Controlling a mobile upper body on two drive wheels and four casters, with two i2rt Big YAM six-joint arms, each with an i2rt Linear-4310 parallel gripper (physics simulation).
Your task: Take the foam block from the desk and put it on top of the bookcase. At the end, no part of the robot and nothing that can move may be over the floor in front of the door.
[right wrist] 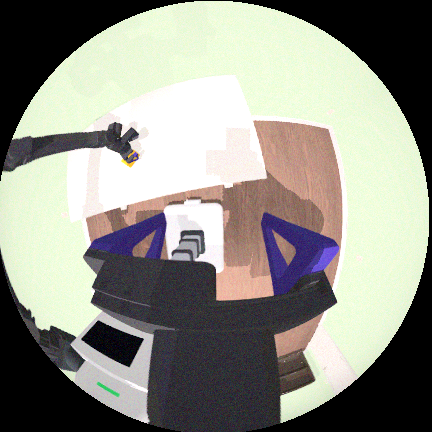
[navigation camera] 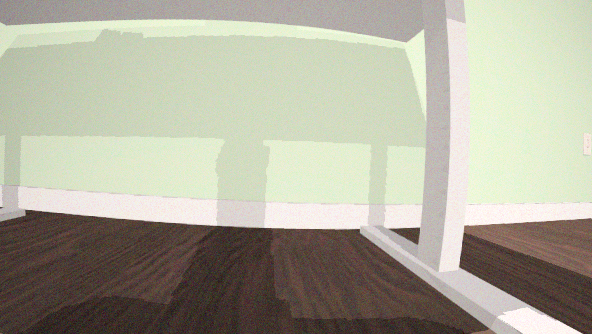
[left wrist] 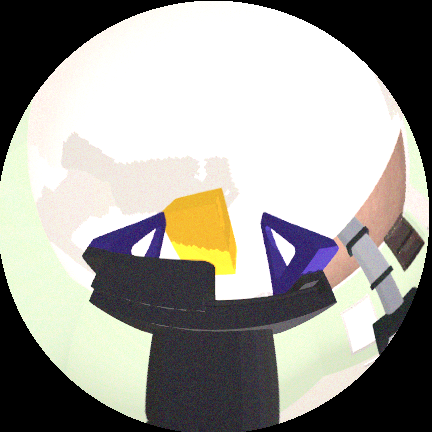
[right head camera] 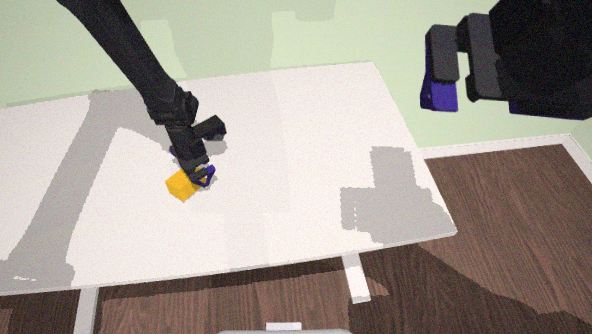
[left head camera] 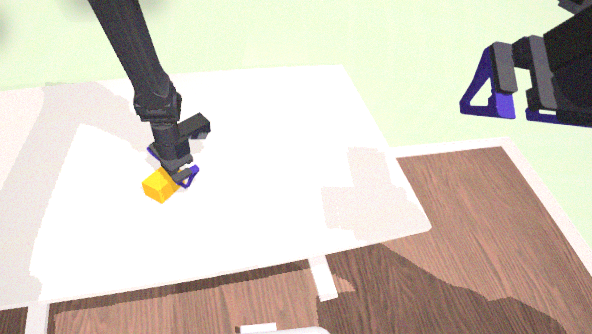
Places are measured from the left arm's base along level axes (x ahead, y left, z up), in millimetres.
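Pixels of known places: left gripper, fingertip midpoint: (right wrist: pixel 133 153) (left wrist: pixel 212 216) (right head camera: pixel 197 175) (left head camera: pixel 176 175); right gripper, fingertip midpoint: (right wrist: pixel 213 217) (right head camera: pixel 467 104) (left head camera: pixel 495 111).
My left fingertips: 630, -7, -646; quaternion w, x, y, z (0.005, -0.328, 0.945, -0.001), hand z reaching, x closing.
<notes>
Behind a point stands the place of what it marks, as x, y, z.
The yellow foam block (left head camera: pixel 159 185) @[589, 30, -630] lies on the white desk (left head camera: pixel 245 172) @[669, -190, -690], at its left part. It also shows in the right head view (right head camera: pixel 181 185) @[584, 26, -629] and in the left wrist view (left wrist: pixel 203 229) @[632, 5, -638]. My left gripper (left head camera: pixel 173 167) @[630, -7, -646] is open and low over the desk, with its fingers on either side of the block (left wrist: pixel 213 241) @[617, 9, -635]. The block lies nearer the left finger, with a gap to the right one. My right gripper (left head camera: pixel 492 89) @[336, -447, -136] is open and empty, held high to the right of the desk, also seen in the right head view (right head camera: pixel 465 68).
The desk's white leg and foot (navigation camera: pixel 444 144) @[794, -493, -1137] stand on the dark wood floor (navigation camera: pixel 253 273) @[819, -134, -1410]. A green wall with a white skirting board (navigation camera: pixel 217 212) @[1159, 51, -1364] runs behind the desk. My own base (right wrist: pixel 193 229) @[107, -240, -1149] shows below the desk edge.
</notes>
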